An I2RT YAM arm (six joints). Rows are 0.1 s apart.
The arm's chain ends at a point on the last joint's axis. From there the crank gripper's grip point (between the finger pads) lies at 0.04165 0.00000 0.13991 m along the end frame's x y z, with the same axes.
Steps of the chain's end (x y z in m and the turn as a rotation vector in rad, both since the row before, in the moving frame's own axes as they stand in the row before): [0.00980 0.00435 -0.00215 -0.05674 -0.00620 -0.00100]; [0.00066 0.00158 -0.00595 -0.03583 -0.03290 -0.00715]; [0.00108 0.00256 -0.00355 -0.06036 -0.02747 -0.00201]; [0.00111 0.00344 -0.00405 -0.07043 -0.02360 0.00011]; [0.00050 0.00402 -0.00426 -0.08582 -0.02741 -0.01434]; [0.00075 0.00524 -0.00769 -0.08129 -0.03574 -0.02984]
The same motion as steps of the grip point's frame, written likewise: [0.00894 0.01225 -0.00212 -0.05674 -0.00620 -0.00100]; [-0.00395 0.00633 -0.00474 -0.03583 -0.03290 -0.00715]; [-0.00277 0.01095 -0.00271 -0.06036 -0.02747 -0.00201]; [-0.00220 0.01332 -0.00345 -0.07043 -0.02360 0.00011]; [-0.00326 0.01549 -0.00366 -0.08582 -0.02741 -0.01434]; [-0.00412 0.01549 -0.00670 -0.08129 -0.03574 -0.02984]
